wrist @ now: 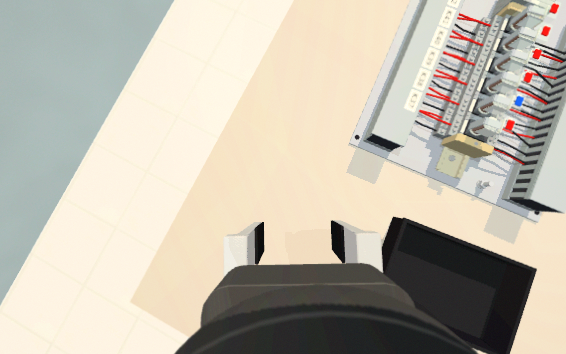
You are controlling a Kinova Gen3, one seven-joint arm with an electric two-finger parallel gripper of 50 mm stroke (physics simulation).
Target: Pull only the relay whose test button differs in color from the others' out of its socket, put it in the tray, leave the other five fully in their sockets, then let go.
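Frame: origin at the arm's base, x down, y ahead, z right, level; millimetres.
Seen in the pictures: gripper, fingertip midpoint: (297, 235).
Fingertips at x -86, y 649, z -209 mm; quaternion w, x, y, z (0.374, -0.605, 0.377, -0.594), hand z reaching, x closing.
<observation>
Offsets run from my fingertips to a thing's top centre. "pt": to the spot under its first point.
A relay @[dx +79, dy -160, dz +223 mm] (504, 102) with a blue test button @[dx +79, dy -168, dz +223 mm] (519, 101) sits in the row of sockets at the right of the wrist view, second from the row's lower end. The other relays in the row, such as the lowest one @[dx +79, dy -161, dz +193 mm] (492, 124), have red test buttons. My gripper (297, 235) is open and empty, with its fingers wide apart, to the lower left of the relay row. The black tray @[pt dx +119, dy -280, dz +23 mm] (517, 300) lies right of my gripper, partly hidden behind the hand. The visible part of its inside holds no relay.
The relays stand on a panel @[pt dx +145, dy -124, dz +143 mm] (420, 159) between a grey duct @[dx +105, dy -61, dz +285 mm] (400, 90) and a slotted duct @[pt dx +105, dy -249, dz +184 mm] (552, 165). Red and black wires run on both sides. A tan end block @[dx +108, dy -161, dz +174 mm] (467, 145) closes the row's lower end. The table's edge runs diagonally along the left.
</observation>
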